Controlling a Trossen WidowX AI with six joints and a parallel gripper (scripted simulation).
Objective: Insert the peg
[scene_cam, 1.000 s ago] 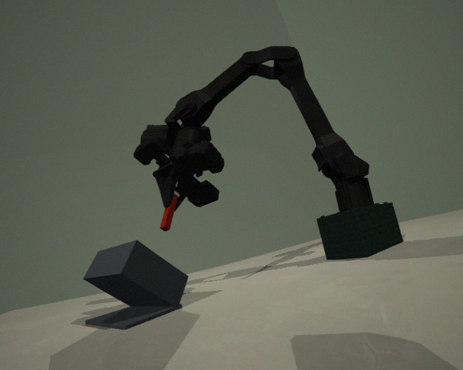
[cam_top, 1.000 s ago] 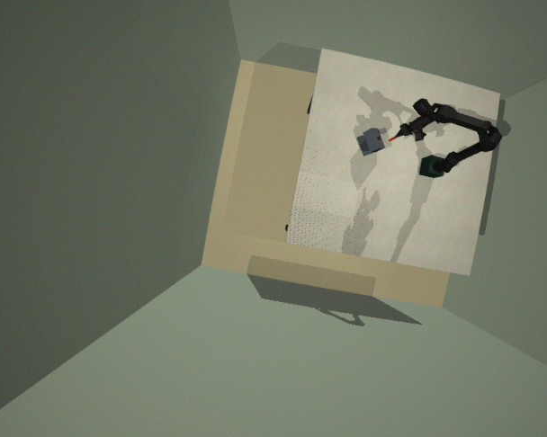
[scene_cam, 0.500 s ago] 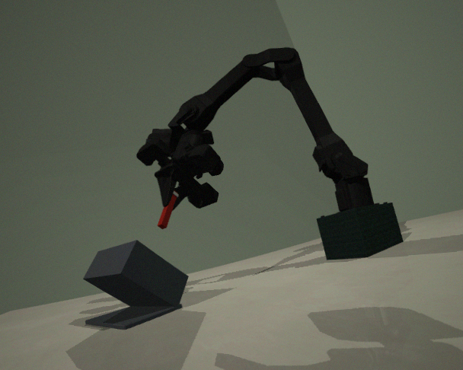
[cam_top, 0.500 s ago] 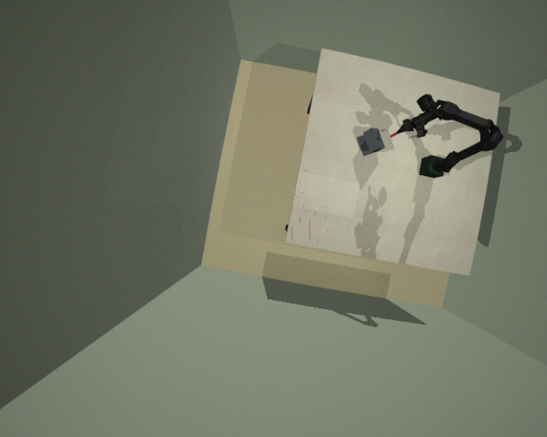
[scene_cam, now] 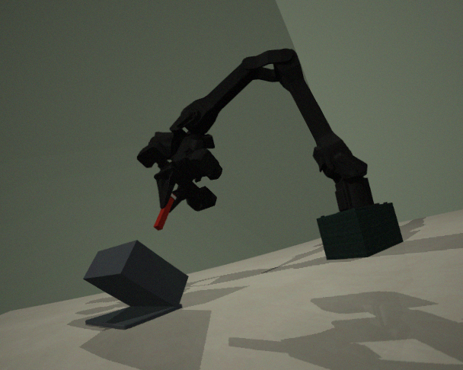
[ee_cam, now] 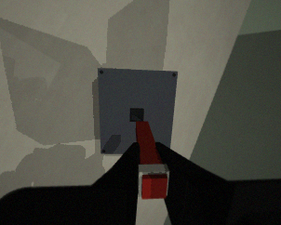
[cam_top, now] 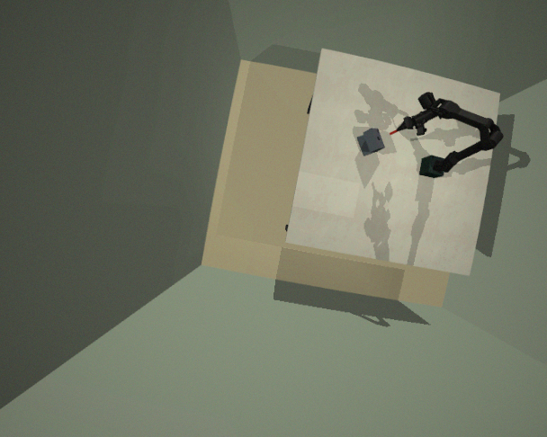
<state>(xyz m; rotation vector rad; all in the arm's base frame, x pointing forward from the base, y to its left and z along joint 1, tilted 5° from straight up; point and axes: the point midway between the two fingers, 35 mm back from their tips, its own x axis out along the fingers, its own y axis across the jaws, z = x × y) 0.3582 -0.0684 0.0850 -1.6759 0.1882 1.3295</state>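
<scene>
Right now the grey sloped panel block is 11 cm below my gripper tip, 7 cm ahead of it and 5 cm to the left of it. Round my gripper tip: red peg 1 cm to the right, 1 cm behind, 1 cm above; flat grey plate 17 cm below, 8 cm ahead, 6 cm to the left.
</scene>
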